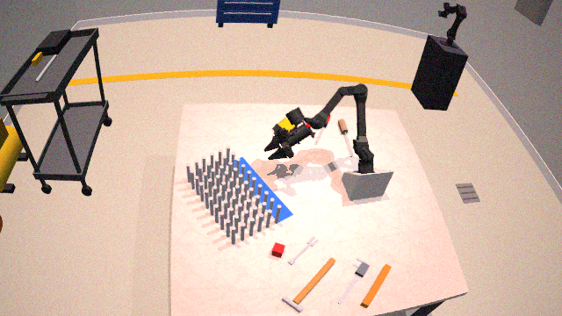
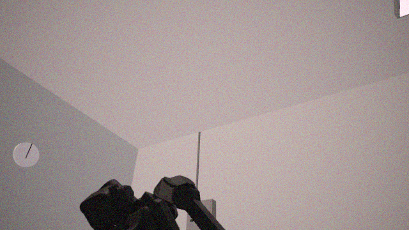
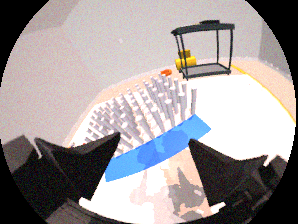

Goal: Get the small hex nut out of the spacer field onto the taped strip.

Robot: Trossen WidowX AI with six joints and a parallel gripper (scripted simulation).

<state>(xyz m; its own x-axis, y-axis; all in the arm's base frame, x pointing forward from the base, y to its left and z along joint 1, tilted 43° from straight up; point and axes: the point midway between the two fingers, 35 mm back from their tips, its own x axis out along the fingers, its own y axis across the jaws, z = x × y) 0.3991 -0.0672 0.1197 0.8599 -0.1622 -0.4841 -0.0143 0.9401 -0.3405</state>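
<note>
Now: gripper tip 310 mm to the left of the yellow block, 170 mm past it and 130 mm above it. From my gripper tip the other things lie so: blue taped strip: 150 mm below, 50 mm to the left, 30 mm ahead; then red cube: 400 mm to the left, 130 mm below, 10 mm ahead; then fork-ended tool: 400 mm to the left, 150 mm below, 100 mm behind.
</note>
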